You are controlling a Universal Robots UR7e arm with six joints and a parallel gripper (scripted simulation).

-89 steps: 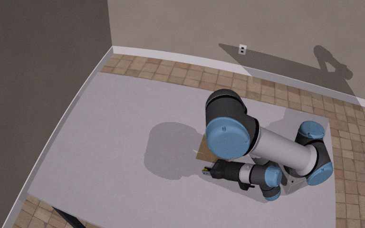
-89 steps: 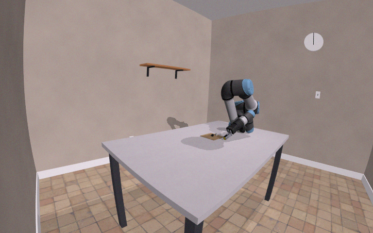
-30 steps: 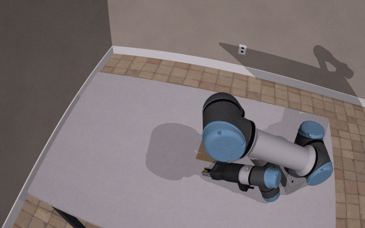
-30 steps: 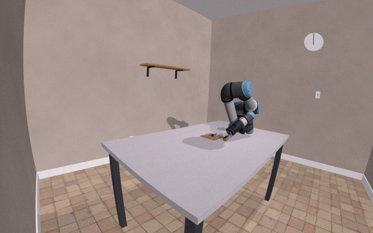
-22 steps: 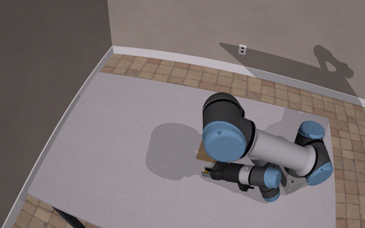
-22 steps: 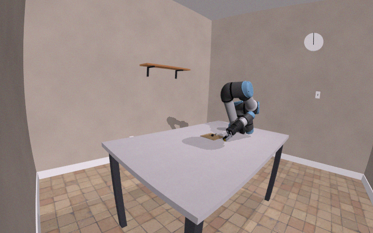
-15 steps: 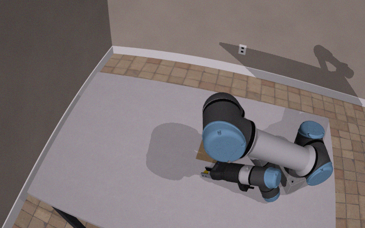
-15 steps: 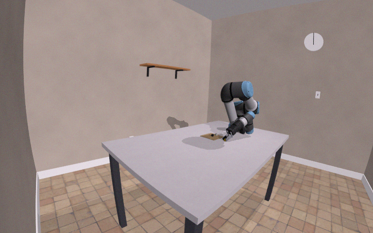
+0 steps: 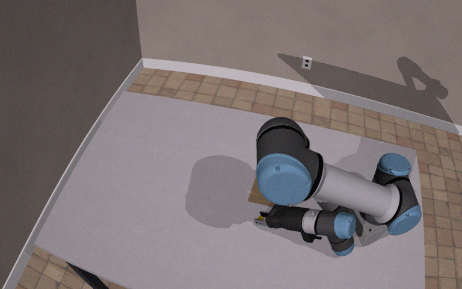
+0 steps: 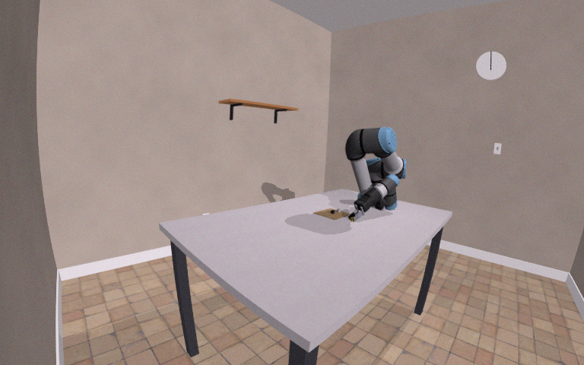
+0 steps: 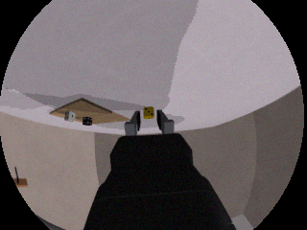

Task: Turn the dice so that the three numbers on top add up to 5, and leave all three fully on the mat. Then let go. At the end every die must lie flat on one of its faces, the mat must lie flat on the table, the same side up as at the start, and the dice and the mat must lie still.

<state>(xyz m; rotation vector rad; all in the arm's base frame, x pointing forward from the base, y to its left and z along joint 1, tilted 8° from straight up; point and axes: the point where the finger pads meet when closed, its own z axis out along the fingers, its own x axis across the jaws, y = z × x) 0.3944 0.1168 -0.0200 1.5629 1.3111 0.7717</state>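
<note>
My gripper is now 1 cm short of the yellow die and 1 cm above it. From my hand the other things lie so: mat (13 cm to the right, 2 cm below); then black die (13 cm to the right, 1 cm below); then white die (13 cm to the right, 5 cm behind, 1 cm below).
</note>
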